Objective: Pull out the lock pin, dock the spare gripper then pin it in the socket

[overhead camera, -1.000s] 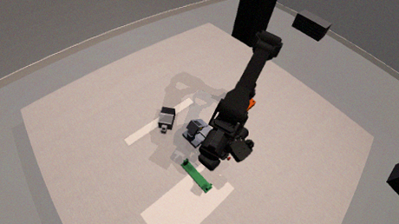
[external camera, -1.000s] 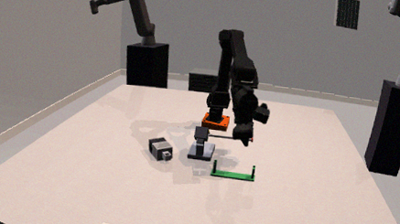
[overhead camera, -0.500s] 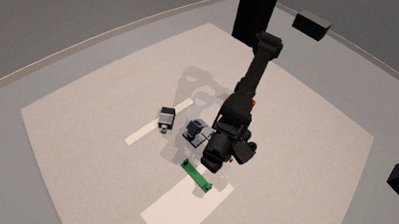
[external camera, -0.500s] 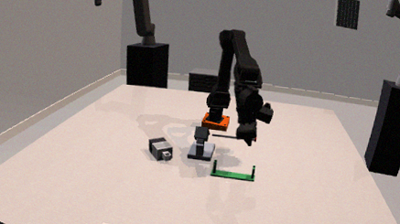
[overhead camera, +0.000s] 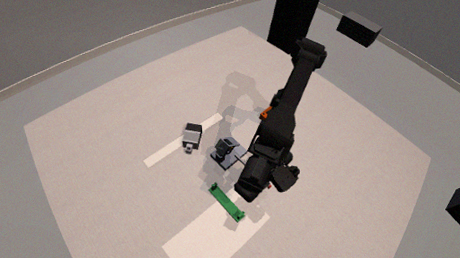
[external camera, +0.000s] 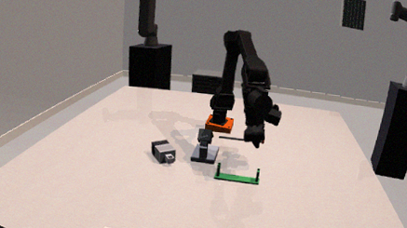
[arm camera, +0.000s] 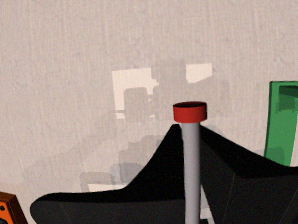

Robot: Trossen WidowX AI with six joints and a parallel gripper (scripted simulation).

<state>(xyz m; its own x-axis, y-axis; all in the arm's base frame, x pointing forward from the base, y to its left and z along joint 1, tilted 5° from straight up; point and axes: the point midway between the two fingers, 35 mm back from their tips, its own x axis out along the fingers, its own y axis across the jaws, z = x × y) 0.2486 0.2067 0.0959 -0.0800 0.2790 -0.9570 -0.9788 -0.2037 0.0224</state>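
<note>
The green pin rest lies 110 mm ahead of my gripper tip, 30 mm to the right of it and 40 mm below it. Round my gripper tip: spare gripper (100 mm ahead, 290 mm to the right, 50 mm below); then grey mount (30 mm ahead, 170 mm to the right, 10 mm below).
</note>
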